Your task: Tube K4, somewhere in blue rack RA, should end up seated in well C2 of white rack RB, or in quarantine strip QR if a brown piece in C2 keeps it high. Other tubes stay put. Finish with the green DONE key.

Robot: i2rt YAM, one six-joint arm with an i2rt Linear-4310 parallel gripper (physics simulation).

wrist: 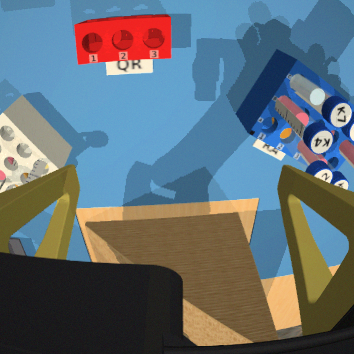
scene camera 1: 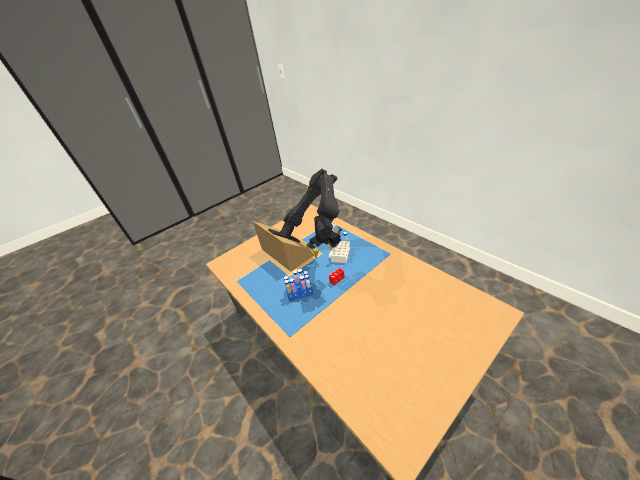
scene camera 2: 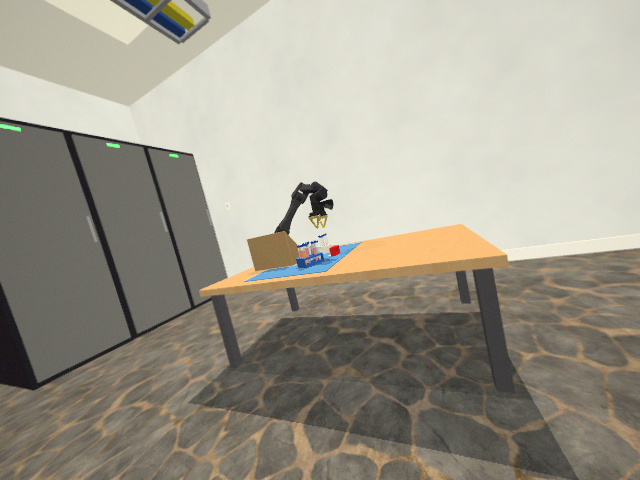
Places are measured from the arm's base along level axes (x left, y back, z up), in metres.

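Pixels of known places: gripper, fingertip midpoint: [wrist: 178,175] [scene camera 1: 323,254] [scene camera 2: 320,228]; arm's base at its link origin: [wrist: 184,345] [scene camera 1: 284,236] [scene camera 2: 277,245].
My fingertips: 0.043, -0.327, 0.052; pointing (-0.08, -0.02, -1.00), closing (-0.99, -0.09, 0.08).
Note:
Ahead of a thing's pixels: the offset from my fingertips to its middle, as dx, dy, dz. "*": to the spot under its first point. Level surfaces: height alone.
Blue rack RA @(-0.156, +0.025, -0.156) [scene camera 1: 301,296] [scene camera 2: 310,261] [wrist: 262,90] holds several blue-capped tubes; it is cut off at the right in the wrist view. The cap marked K4 @(* -0.107, +0.003, -0.056) [wrist: 319,138] faces up there, next to K7 @(* -0.119, -0.018, -0.056) [wrist: 340,114]. White rack RB @(+0.176, +0.097, -0.156) [scene camera 1: 339,256] [wrist: 40,129] is partly in the wrist view, at the left; C2 cannot be made out. Red quarantine strip QR @(+0.038, -0.040, -0.156) [scene camera 1: 336,276] [scene camera 2: 334,250] [wrist: 123,55] shows three open wells. My gripper [scene camera 1: 323,250] [scene camera 2: 318,225] [wrist: 178,175] is open and empty, high above the mat between the racks. The green DONE key does not show.
A brown wooden box [scene camera 1: 281,248] [scene camera 2: 271,251] [wrist: 200,255] stands by the arm base, low in the wrist view between the fingers. The blue mat @(dz -0.181) [scene camera 1: 289,320] lies on the wooden table @(dz -0.184) [scene camera 1: 413,351]. Tubes with blue caps rise above the racks.

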